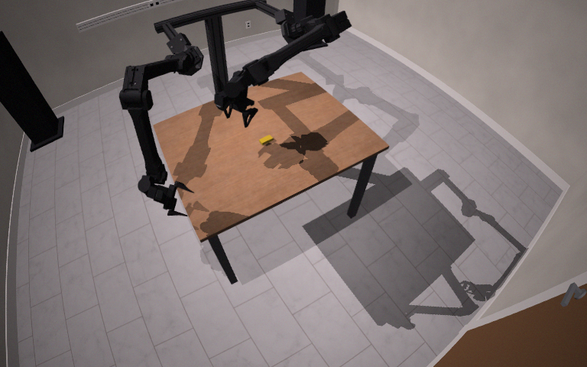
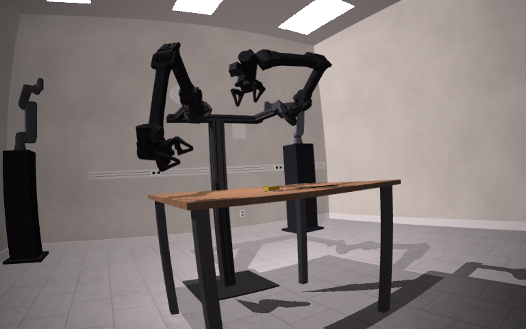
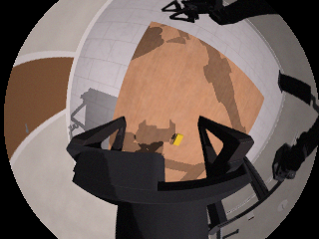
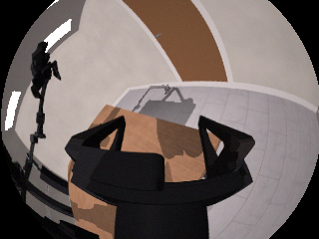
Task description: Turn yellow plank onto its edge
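My left hand is 19 cm past the yellow plank, 21 cm to the right of it and 36 cm above it.
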